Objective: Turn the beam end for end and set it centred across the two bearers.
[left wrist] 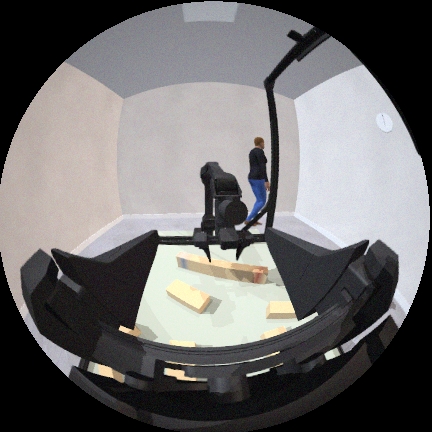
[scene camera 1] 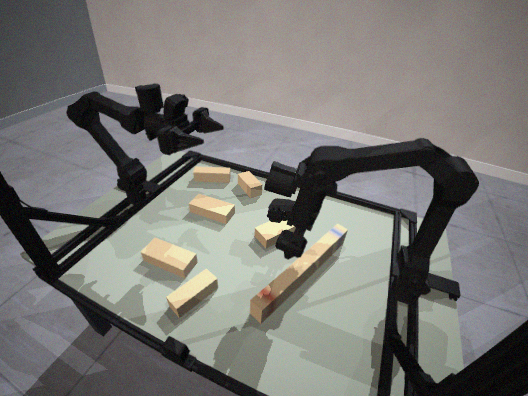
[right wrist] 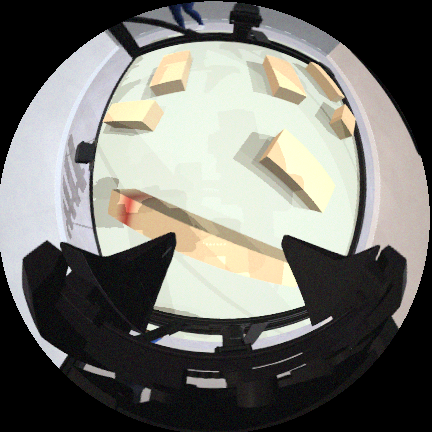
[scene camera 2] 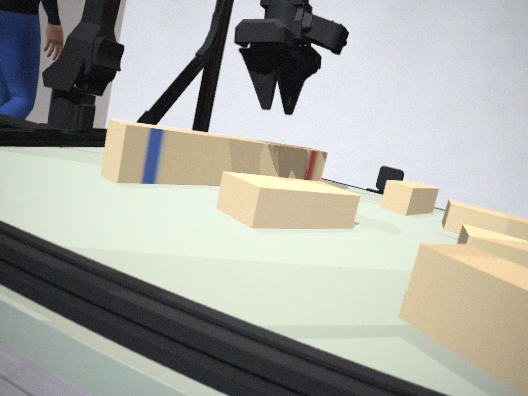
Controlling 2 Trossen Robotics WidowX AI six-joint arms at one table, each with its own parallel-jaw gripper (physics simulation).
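Places are measured from the left arm's base along level axes (x left, y down, z back), in millimetres.
Pixels of known places: left gripper, fingertip midpoint: [left wrist: 212, 234] [scene camera 1: 213, 134]; right gripper, fingertip midpoint: [left wrist: 223, 260] [right wrist: 231, 239] [scene camera 2: 278, 112]; left arm's base, link origin: [scene camera 1: 137, 198]; right arm's base, link origin: [scene camera 1: 404, 293] [right wrist: 231, 329] [scene camera 2: 68, 130].
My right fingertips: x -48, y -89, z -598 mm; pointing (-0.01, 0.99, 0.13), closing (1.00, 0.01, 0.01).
Ahead of a thing's pixels: the offset from my right fingertips to its middle.
The long wooden beam @(dx +8, dy +76, dz -42 mm) [scene camera 1: 300, 270] [scene camera 2: 195, 157] [left wrist: 225, 270] [right wrist: 205, 246] lies on the table, its red-banded end nearer the front and its blue-banded end farther back in scene camera 1. Plain wooden blocks lie apart from it: one beside the beam @(dx +128, dy +89, dz +82 mm) [scene camera 1: 270, 235] [scene camera 2: 305, 207] [left wrist: 187, 296] [right wrist: 302, 167], others farther left, such as a block @(dx -117, dy +89, dz +320 mm) [scene camera 1: 169, 257] and a block @(dx +124, dy +89, dz +325 mm) [scene camera 1: 211, 208]. I cannot tell which two are the bearers. My right gripper [scene camera 2: 277, 111] [left wrist: 223, 260] [right wrist: 231, 239] is open and empty, pointing down above the beam. My left gripper [scene camera 1: 212, 135] is open and empty, high over the table's far left.
More blocks are a front one @(dx -183, dy +86, dz +191 mm) [scene camera 1: 192, 292] and two at the back, a block @(dx +302, dy +86, dz +435 mm) [scene camera 1: 212, 175] and a short-looking block @(dx +309, dy +84, dz +270 mm) [scene camera 1: 249, 184]. A black frame rail [scene camera 1: 115, 327] edges the table. A black upright post [left wrist: 273, 150] rises at its side. A person [left wrist: 257, 170] stands beyond the table.
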